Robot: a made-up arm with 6 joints.
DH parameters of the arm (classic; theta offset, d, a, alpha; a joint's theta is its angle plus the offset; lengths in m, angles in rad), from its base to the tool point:
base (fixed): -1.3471 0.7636 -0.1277 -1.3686
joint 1: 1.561 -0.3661 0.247 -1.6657
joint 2: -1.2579 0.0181 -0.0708 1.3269
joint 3: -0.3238 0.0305 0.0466 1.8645
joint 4: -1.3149 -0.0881 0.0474 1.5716
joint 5: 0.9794 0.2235 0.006 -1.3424
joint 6: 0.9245 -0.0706 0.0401 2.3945
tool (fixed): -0.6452 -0.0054 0 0
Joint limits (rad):
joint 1: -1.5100..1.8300
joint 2: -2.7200..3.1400
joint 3: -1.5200..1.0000
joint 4: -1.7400..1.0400
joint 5: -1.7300..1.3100
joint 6: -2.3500..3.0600
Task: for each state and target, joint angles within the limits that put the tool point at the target. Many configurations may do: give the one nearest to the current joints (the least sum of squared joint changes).
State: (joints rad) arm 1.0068 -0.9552 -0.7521 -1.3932 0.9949 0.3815
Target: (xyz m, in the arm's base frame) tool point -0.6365 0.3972 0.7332
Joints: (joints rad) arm 1.4832 -1.6051 -0.0573 -1.2218 0.7549 0.3223
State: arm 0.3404 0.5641 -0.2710 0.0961 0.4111 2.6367
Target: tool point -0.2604 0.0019 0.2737
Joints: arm -0.4218 0.0853 -1.0181 0.2735 0.3058 2.3329
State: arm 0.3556 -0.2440 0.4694 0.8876 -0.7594 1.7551
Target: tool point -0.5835 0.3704 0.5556
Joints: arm 0.8184 0.0622 0.2300 0.7067 -0.8836 1.5951
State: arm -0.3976 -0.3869 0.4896 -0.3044 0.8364 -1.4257
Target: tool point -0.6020 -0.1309 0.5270
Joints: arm -0.7433 -0.1752 0.6395 -0.7084 0.5716 -1.7766
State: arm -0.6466 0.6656 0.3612 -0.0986 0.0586 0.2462
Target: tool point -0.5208 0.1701 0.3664
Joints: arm 0.0731 0.2647 0.1517 0.2112 -0.0830 0.2488
